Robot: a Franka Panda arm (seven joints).
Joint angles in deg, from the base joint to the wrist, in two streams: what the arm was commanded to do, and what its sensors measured. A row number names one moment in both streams.
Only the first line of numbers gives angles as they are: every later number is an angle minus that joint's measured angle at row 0.
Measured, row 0:
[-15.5, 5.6, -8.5, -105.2, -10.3, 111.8, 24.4]
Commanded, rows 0 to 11:
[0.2, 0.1, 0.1, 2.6, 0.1, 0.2, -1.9]
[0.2, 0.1, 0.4, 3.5, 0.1, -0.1, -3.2]
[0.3, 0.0, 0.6, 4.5, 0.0, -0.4, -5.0]
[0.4, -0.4, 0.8, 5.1, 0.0, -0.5, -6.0]
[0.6, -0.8, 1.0, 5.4, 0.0, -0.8, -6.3]
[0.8, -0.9, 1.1, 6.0, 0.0, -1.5, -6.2]
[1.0, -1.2, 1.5, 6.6, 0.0, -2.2, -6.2]
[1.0, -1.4, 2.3, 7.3, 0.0, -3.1, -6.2]
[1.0, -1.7, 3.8, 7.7, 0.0, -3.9, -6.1]
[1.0, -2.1, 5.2, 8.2, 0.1, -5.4, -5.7]
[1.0, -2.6, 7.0, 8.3, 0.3, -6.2, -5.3]
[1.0, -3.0, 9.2, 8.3, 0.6, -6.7, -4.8]
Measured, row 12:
[1.2, -1.7, 4.2, 7.2, 0.0, -3.6, -5.4]
